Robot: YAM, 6 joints.
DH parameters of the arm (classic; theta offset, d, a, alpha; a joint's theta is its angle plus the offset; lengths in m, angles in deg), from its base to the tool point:
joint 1: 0 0.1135 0.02 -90
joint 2: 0 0 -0.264 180
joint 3: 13.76 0 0.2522 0
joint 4: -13.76 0 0.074 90
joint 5: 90 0 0 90
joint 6: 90 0.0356 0 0
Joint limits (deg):
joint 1: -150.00..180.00
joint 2: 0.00..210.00
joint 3: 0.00..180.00
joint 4: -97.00..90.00
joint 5: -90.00..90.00
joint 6: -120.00..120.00
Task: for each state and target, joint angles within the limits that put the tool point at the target. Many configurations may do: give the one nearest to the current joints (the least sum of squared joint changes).
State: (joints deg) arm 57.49 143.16 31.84 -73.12 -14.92 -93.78
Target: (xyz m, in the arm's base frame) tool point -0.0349 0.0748 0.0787
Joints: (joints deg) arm 101.83 134.55 25.22 -86.30 -31.93 -93.78
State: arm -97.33 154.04 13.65 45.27 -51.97 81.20
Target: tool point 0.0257 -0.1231 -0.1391
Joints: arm -90.69 169.60 29.67 45.17 -49.78 81.20
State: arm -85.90 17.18 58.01 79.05 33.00 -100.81
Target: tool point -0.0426 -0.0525 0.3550
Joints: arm -107.30 24.12 19.63 73.94 44.74 -100.81
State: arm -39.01 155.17 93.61 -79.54 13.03 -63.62
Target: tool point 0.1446 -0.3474 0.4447
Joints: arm -65.87 107.53 131.65 -68.30 16.41 -63.62
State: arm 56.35 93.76 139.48 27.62 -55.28 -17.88
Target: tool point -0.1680 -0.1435 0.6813
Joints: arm 46.40 65.65 160.82 23.80 -39.66 -17.88
